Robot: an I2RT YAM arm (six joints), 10 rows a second.
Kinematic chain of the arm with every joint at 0, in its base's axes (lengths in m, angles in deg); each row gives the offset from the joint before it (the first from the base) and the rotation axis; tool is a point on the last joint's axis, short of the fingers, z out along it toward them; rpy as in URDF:
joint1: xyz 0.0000 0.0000 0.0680 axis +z
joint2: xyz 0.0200 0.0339 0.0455 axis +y
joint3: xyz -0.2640 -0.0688 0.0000 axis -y
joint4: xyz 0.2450 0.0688 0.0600 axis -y
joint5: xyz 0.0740 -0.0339 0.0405 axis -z
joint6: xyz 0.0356 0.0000 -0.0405 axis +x
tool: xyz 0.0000 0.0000 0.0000 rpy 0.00 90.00 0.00
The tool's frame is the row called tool.
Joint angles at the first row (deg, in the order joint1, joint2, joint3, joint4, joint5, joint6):
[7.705 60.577 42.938 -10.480 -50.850 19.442]
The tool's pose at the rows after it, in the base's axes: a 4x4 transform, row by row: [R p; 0 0 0 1], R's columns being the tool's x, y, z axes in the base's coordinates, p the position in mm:
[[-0.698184, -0.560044, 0.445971, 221.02], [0.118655, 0.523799, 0.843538, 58.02], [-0.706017, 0.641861, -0.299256, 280.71], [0, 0, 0, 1]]
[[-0.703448, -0.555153, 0.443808, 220.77], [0.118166, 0.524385, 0.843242, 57.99], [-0.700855, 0.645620, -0.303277, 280.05], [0, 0, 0, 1]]
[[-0.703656, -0.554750, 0.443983, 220.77], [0.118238, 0.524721, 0.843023, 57.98], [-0.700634, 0.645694, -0.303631, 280.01], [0, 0, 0, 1]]
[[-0.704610, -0.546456, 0.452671, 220.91], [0.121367, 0.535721, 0.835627, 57.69], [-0.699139, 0.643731, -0.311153, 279.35], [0, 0, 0, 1]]
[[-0.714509, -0.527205, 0.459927, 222.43], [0.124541, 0.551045, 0.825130, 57.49], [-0.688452, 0.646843, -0.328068, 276.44], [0, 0, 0, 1]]
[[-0.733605, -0.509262, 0.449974, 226.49], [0.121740, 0.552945, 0.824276, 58.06], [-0.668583, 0.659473, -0.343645, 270.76], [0, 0, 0, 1]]
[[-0.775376, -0.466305, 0.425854, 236.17], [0.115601, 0.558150, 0.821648, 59.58], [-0.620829, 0.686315, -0.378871, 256.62], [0, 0, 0, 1]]
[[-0.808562, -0.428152, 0.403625, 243.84], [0.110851, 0.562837, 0.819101, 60.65], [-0.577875, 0.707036, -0.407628, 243.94], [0, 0, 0, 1]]
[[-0.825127, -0.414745, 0.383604, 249.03], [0.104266, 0.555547, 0.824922, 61.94], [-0.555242, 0.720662, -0.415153, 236.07], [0, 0, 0, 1]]
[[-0.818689, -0.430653, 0.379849, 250.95], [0.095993, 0.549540, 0.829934, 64.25], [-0.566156, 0.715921, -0.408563, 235.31], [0, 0, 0, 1]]
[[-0.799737, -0.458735, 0.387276, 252.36], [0.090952, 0.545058, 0.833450, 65.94], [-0.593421, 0.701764, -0.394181, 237.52], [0, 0, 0, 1]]
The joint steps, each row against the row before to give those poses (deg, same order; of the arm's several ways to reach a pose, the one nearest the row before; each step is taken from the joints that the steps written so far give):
[0.065 -0.023 0.000 -0.199 -0.001 0.174]
[0.001 0.022 0.001 -0.393 0.001 0.023]
[-0.001 0.002 0.000 -0.020 0.022 0.000]
[-0.001 -0.001 -0.022 -0.242 0.764 -0.023]
[0.001 0.524 -0.001 -0.523 1.006 0.000]
[-0.001 1.508 0.001 -0.111 -0.044 0.000]
[0.045 3.739 -0.001 0.025 -0.021 0.023]
[0.000 3.232 0.000 0.040 -0.044 -0.001]
[0.065 2.209 -0.001 0.680 -0.700 -0.022]
[0.437 0.568 0.001 1.179 -0.153 -0.219]
[0.328 0.001 0.001 1.684 0.044 -0.327]

